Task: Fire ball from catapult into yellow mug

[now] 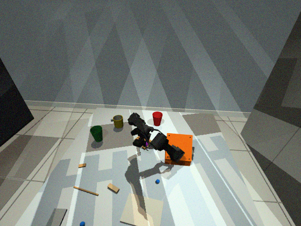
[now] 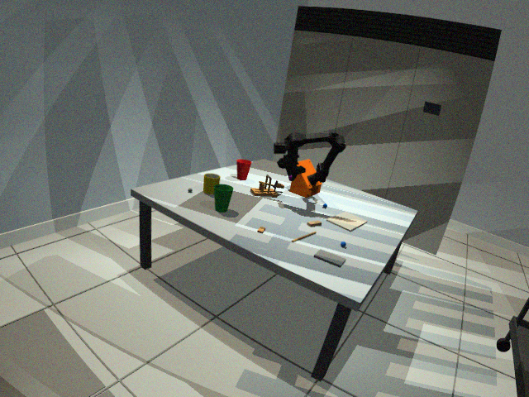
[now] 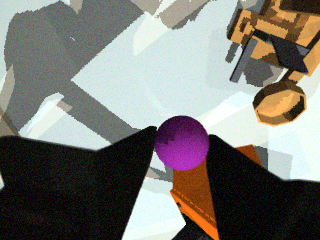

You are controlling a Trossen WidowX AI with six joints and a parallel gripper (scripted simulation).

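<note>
Right now my gripper tip is 110 mm to the left of the wooden catapult, 70 mm above it and 10 mm short of it. Also, from my gripper tip: red cup 390 mm to the right, 100 mm below, 60 mm behind; purple ball 10 mm above; beige board 370 mm to the left, 120 mm below, 30 mm behind.
</note>
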